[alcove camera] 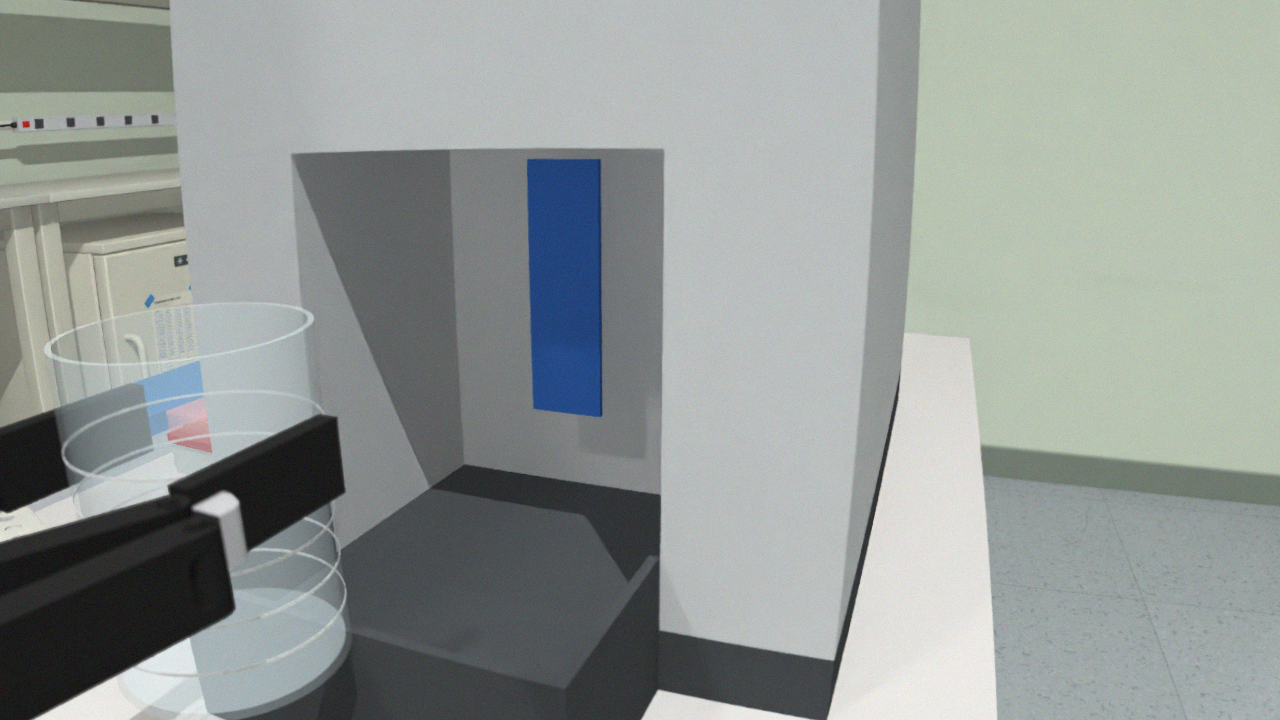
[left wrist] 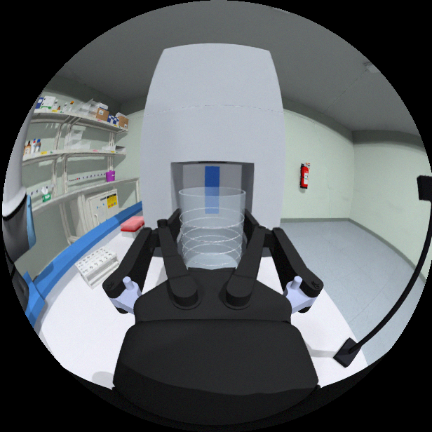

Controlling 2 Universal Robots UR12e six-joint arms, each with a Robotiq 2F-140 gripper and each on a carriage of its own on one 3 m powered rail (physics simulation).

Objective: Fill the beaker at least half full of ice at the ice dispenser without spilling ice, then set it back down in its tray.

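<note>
The clear beaker is upright in my left gripper, which is shut on its sides. No ice shows in it. It is in front of the alcove of the pale grey ice dispenser, at the left of the opening in the alcove camera. A blue upright panel is on the alcove's back wall. A dark drip tray juts from the alcove floor, close beside the beaker's lower part. My right gripper and the beaker's own tray do not show.
In the left wrist view, a white tube rack and a red-topped box lie at the left, near the blue edge strip. A grey arm part shows far left. A black bent stand is at the right.
</note>
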